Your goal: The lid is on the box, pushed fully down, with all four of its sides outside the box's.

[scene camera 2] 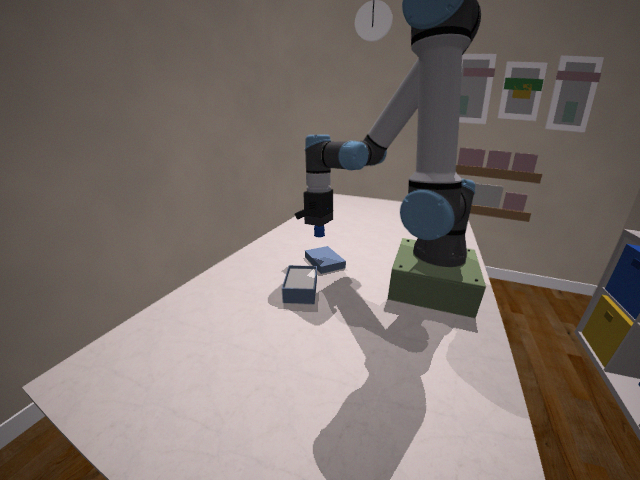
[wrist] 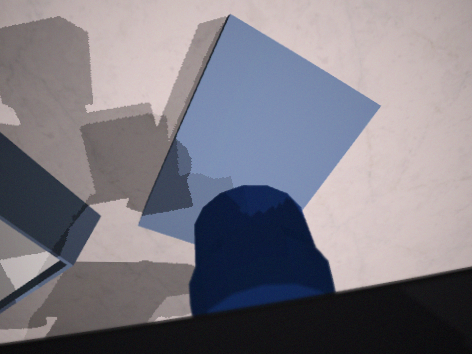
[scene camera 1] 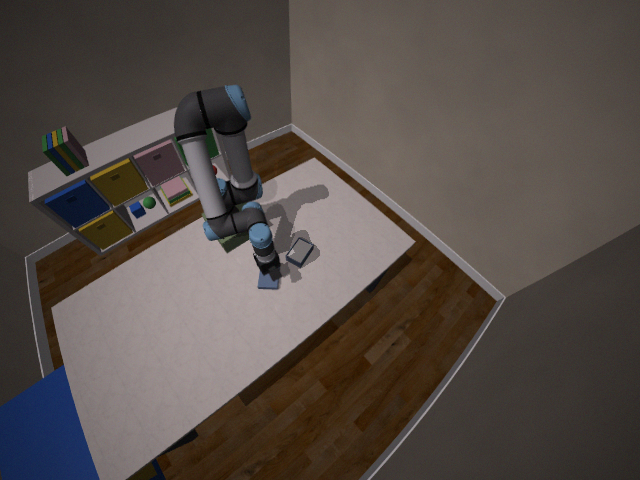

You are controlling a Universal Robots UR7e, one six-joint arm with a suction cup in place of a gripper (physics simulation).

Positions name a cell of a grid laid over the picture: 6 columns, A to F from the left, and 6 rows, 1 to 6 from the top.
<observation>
I see my suction cup (wrist: D5), a blue lid (scene camera 2: D4) and a blue box (wrist: A4).
The blue lid is seen too in the wrist view (wrist: D2).
</observation>
